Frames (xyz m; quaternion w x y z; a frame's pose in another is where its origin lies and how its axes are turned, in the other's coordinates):
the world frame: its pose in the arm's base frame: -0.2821 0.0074 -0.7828 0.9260 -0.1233 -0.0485 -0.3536
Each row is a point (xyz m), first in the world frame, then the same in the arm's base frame.
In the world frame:
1: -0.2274 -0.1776 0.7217
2: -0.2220 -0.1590 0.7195
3: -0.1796 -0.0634 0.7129
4: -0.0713 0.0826 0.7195
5: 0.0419 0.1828 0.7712
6: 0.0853 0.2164 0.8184
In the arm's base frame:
1: -0.5719 0.2153 -0.0922
2: -0.5555 0.2247 -0.0970
3: -0.4601 0.2645 -0.1144
4: -0.2820 0.3016 -0.1172
5: -0.1310 0.3145 -0.0667
6: -0.0764 0.3232 -0.0200

